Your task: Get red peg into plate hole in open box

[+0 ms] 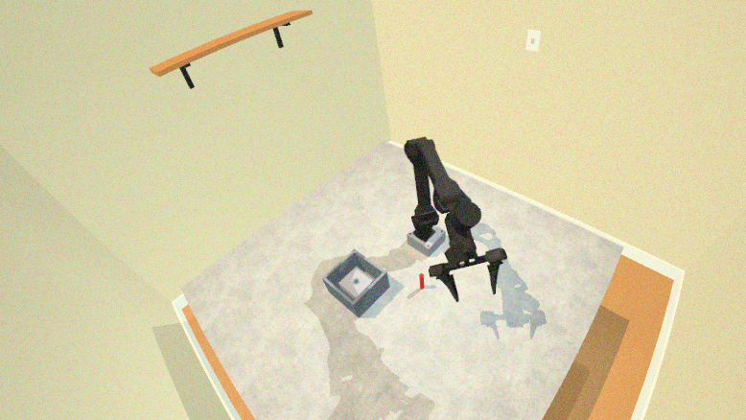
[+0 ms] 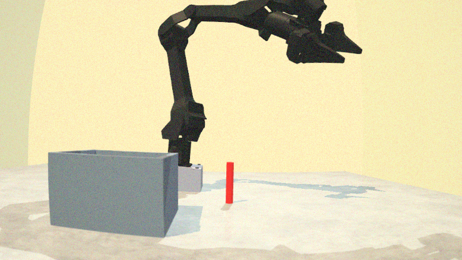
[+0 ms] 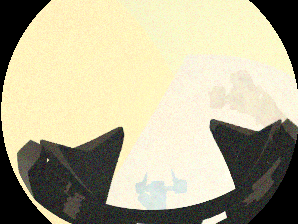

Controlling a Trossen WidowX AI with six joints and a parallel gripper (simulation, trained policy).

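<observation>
Right now the red peg is 60 mm behind my gripper tip, 230 mm to the right of it and 250 mm below it. Also, from my gripper tip: grey box: 90 mm ahead, 400 mm to the right, 260 mm below; then plate: 90 mm ahead, 400 mm to the right, 240 mm below.
</observation>
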